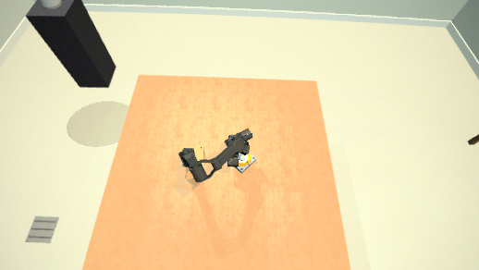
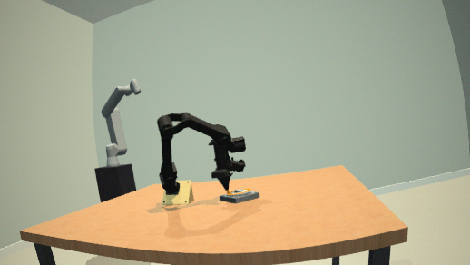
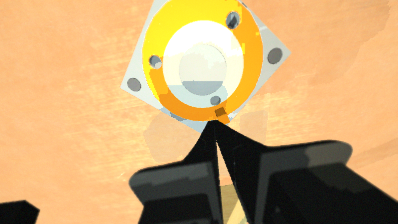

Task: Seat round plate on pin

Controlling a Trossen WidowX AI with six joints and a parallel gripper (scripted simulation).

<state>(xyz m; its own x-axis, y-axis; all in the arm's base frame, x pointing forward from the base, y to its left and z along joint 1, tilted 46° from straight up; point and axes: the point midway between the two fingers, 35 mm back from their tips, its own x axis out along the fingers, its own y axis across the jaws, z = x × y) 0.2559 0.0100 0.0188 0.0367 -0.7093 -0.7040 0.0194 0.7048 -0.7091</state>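
The square grey base is 5 cm ahead of my gripper tip and 2 cm below it.
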